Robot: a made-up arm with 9 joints. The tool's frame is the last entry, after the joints.
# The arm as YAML. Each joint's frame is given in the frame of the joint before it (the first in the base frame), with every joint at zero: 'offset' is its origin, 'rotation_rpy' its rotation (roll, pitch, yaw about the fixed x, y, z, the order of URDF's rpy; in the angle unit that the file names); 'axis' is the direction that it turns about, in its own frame. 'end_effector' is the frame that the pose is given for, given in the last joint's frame.
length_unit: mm
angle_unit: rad
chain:
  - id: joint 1
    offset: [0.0, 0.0, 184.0]
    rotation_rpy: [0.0, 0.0, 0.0]
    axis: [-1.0, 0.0, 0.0]
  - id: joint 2
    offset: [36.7, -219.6, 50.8]
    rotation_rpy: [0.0, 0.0, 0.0]
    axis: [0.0, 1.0, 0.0]
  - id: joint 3
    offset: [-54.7, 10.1, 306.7]
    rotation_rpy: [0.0, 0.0, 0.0]
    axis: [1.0, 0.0, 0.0]
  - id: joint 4
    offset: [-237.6, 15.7, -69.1]
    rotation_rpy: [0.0, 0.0, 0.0]
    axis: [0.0, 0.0, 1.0]
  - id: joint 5
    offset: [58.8, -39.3, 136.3]
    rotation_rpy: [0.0, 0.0, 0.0]
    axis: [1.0, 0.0, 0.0]
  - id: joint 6
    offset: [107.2, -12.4, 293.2]
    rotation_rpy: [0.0, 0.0, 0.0]
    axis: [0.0, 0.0, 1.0]
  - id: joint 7
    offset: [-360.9, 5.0, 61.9]
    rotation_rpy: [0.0, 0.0, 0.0]
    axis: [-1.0, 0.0, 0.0]
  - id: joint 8
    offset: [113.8, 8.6, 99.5]
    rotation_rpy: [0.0, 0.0, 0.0]
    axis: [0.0, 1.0, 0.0]
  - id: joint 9
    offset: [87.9, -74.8, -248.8]
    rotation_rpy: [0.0, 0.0, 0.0]
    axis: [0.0, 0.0, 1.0]
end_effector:
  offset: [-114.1, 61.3, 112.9]
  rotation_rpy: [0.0, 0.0, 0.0]
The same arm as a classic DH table. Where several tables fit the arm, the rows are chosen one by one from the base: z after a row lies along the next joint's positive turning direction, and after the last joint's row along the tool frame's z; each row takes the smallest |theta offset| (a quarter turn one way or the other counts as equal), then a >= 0, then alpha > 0; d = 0 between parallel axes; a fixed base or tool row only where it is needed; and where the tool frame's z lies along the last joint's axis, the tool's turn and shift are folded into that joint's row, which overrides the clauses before.
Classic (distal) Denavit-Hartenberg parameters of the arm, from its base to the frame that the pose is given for. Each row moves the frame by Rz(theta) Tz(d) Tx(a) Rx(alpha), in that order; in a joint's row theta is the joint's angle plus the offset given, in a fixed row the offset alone. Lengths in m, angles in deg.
base (fixed): a 0.0000  alpha 90.00  d 0.1840  theta0 -90.00
joint 1: a 0.0508  alpha -90.00  d -0.0367  theta0 90.00
joint 2: a 0.3067  alpha -90.00  d -0.2095  theta0 0.00
joint 3: a 0.0157  alpha -90.00  d -0.2923  theta0 -90.00
joint 4: a -0.0393  alpha 90.00  d 0.0672  theta0 0.00
joint 5: a -0.0124  alpha -90.00  d 0.1660  theta0 0.00
joint 6: a 0.0050  alpha -90.00  d 0.3551  theta0 0.00
joint 7: a 0.0995  alpha -90.00  d 0.2471  theta0 -90.00
joint 8: a 0.0879  alpha 90.00  d -0.0662  theta0 90.00
joint 9: a -0.1295  alpha 0.00  d 0.0000  theta0 -28.25
tool (fixed): a 0.0000  alpha 0.00  d -0.1359  theta0 28.25

